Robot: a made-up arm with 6 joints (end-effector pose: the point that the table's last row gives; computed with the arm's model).
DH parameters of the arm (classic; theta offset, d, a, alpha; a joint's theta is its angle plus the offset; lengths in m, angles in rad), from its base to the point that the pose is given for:
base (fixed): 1.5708 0.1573 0 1.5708
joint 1: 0 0.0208 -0.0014 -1.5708
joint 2: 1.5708 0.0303 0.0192 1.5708
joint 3: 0 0.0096 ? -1.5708
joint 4: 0 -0.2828 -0.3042 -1.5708
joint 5: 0 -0.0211 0.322 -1.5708
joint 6: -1.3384 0 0.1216 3.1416
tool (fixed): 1.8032 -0.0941 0 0
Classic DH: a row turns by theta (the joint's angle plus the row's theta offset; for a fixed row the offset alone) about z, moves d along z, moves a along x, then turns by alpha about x.
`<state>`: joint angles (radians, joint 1 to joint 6).
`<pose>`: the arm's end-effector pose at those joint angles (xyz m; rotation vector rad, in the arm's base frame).
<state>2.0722 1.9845 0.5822 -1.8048 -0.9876 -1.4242</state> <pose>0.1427 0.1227 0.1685 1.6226 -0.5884 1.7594</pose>
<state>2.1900 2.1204 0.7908 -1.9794 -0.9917 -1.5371</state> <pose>0.1641 0.1116 0.1598 1.5865 -0.7372 1.6323</pose>
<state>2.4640 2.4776 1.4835 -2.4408 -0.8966 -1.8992</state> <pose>0.2316 0.0426 0.1137 1.1950 -1.2150 1.0002</pose>
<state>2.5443 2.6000 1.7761 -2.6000 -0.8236 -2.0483</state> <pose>0.2473 -0.0011 0.0843 0.9215 -1.3038 0.7058</pose>
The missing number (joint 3, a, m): -0.0663
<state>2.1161 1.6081 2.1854 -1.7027 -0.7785 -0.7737</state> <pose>0.0586 -0.0506 -0.0406 0.2790 0.6968 0.5675</pose>
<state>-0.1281 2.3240 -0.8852 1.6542 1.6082 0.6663</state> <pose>-0.6831 0.0808 -0.1996 -1.7920 -0.6590 -1.6024</pose>
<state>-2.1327 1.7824 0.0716 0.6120 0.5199 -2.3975</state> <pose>-0.1685 -0.4111 0.3551 -1.6563 -1.2339 -1.3652</pose>
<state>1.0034 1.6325 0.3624 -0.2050 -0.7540 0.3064</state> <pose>0.0869 0.0261 0.0947 -0.0455 0.1353 1.1355</pose>
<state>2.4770 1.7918 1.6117 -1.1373 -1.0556 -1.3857</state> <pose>0.1648 0.1449 0.1125 0.9473 0.1380 1.9630</pose>
